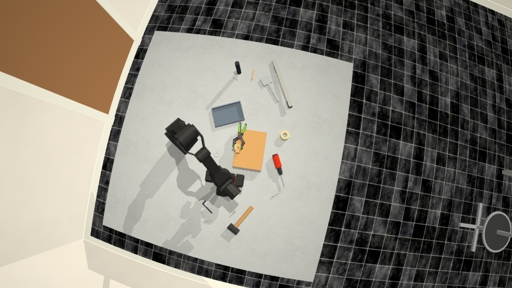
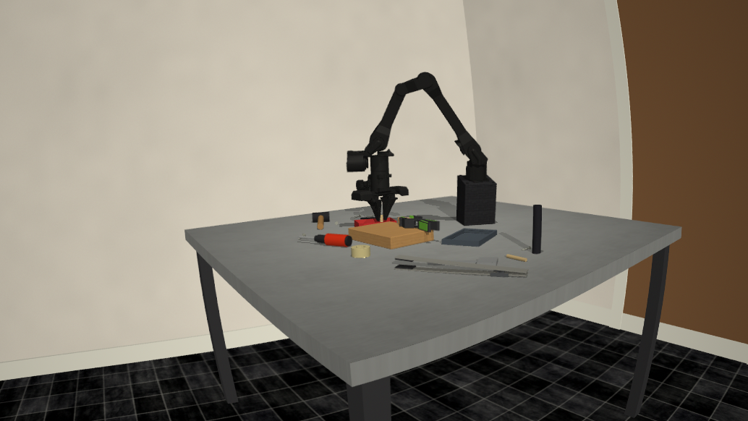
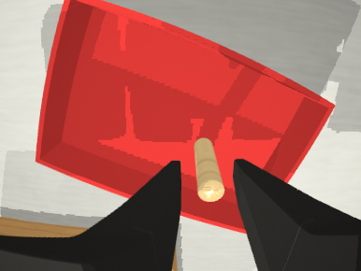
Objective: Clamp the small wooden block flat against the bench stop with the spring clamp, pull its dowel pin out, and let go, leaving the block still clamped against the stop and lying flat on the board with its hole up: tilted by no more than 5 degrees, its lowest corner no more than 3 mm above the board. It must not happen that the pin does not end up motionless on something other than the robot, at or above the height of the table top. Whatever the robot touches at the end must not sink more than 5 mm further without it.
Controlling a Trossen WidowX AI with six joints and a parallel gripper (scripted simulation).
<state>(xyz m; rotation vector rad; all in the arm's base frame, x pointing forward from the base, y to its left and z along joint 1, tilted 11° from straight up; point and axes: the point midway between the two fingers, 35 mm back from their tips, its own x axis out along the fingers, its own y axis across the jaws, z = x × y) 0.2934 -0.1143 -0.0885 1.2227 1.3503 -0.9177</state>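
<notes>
Right now the dowel pin is 40 mm below my hand. The rest, counted from my hand: small wooden block 160 mm to the left, 20 mm below; red tray 20 mm ahead, 10 mm to the right, 50 mm below; wooden stop 10 mm behind, 170 mm to the left, 20 mm below.
</notes>
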